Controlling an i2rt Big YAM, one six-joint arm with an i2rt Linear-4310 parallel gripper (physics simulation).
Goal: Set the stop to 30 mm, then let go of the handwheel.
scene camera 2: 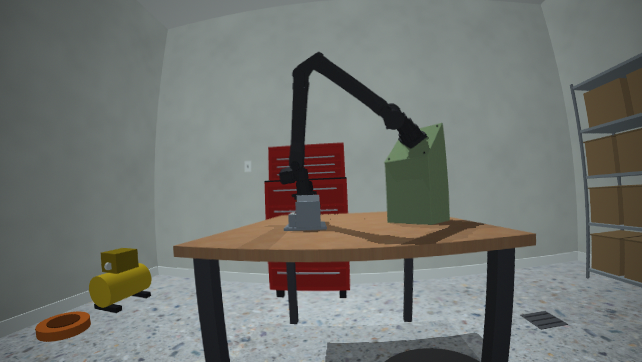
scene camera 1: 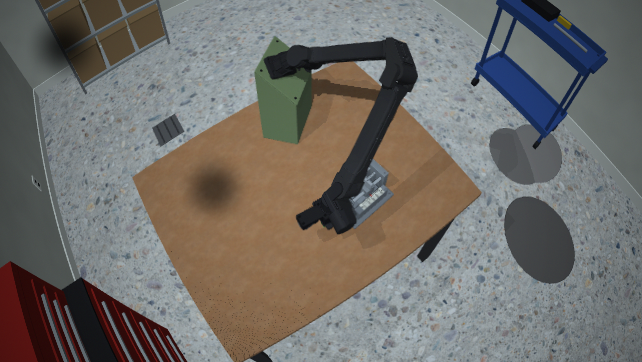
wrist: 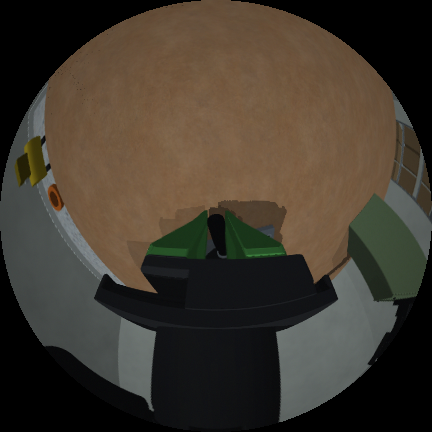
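Pixels of known places: gripper, fingertip midpoint: (wrist: 215, 215); arm's base, origin of the base link: (scene camera 2: 413, 138) (scene camera 1: 279, 66).
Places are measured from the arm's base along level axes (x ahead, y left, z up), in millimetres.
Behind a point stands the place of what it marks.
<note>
The grey stop fixture (scene camera 1: 384, 176) @(x 439, y 187, z -235 mm) (scene camera 2: 308, 214) @(x 393, y 197, z -277 mm) stands on the table, partly covered by the arm in the first scene view. Its white scale blocks (scene camera 1: 372, 200) @(x 483, y 117, z -276 mm) and a small red mark show beside the arm, but the reading is too small to tell. My gripper (wrist: 215, 215) @(x 474, y -55, z -296 mm) has its green fingers shut on the black handle of the handwheel (wrist: 217, 231) @(x 474, y -48, z -282 mm). The handle stands between both fingertips in the wrist view. The rest of the handwheel is mostly hidden by the fingers and gripper body. In both scene views the fingertips are hidden at the fixture.
The arm is mounted on a tall green pedestal (scene camera 1: 279, 117) @(x 81, y -43, z -182 mm) (scene camera 2: 409, 192) @(x 38, y 82, z -216 mm) (wrist: 392, 245) @(x 82, y -42, z -188 mm) on the wooden table (scene camera 1: 250, 270) @(x 511, y -363, z -332 mm) (scene camera 2: 350, 252) @(x 212, y 502, z -341 mm) (wrist: 215, 110) @(x 476, y -150, z -332 mm). Beyond the table stand a red tool chest (scene camera 1: 20, 310) (scene camera 2: 306, 162), a blue cart (scene camera 1: 520, 95) and a shelf rack (scene camera 2: 576, 132).
</note>
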